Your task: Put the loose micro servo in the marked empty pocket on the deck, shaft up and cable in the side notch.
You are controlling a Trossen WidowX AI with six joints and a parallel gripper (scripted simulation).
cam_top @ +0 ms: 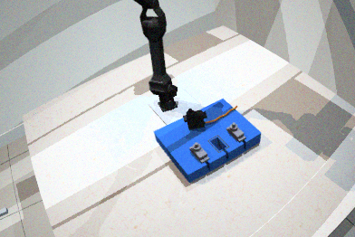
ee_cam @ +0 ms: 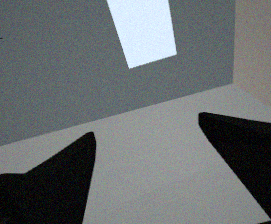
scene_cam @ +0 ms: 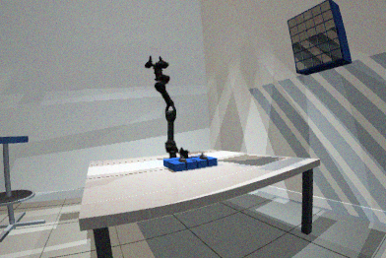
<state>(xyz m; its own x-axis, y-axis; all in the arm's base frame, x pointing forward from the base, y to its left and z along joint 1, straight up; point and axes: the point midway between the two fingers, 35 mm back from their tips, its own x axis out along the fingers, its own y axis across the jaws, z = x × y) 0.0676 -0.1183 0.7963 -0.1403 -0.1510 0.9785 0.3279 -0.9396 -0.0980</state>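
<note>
My gripper tip is now 820 mm above the blue deck, 170 mm to the right of it and 150 mm short of it.
</note>
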